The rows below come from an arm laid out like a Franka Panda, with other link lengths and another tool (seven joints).
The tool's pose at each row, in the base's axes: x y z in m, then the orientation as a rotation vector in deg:
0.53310 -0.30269 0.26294 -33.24 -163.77 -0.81
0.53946 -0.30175 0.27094 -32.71 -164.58 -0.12
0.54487 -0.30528 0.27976 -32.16 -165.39 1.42
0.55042 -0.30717 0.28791 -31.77 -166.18 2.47
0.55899 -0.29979 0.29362 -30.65 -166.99 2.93
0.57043 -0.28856 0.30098 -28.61 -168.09 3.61
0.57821 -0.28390 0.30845 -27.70 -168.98 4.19
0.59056 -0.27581 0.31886 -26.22 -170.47 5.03
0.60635 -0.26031 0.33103 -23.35 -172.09 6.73
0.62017 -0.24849 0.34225 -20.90 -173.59 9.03
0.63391 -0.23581 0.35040 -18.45 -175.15 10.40
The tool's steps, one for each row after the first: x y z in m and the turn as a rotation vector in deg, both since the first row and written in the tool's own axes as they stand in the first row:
-0.00358 0.00304 -0.00913 0.37 -0.78 -0.41
-0.00784 0.00157 -0.01909 1.30 -1.67 -0.77
-0.01174 0.00168 -0.02833 1.89 -2.51 -1.05
-0.01534 0.01159 -0.03536 2.16 -3.17 -1.85
-0.01966 0.02611 -0.04441 2.61 -4.01 -3.28
-0.02320 0.03314 -0.05313 2.91 -4.82 -3.93
-0.02887 0.04500 -0.06552 3.31 -6.18 -5.00
-0.03440 0.06496 -0.07997 4.37 -7.64 -6.91
-0.03978 0.08080 -0.09326 5.75 -9.20 -8.46
-0.04543 0.09751 -0.10350 6.51 -10.71 -10.07

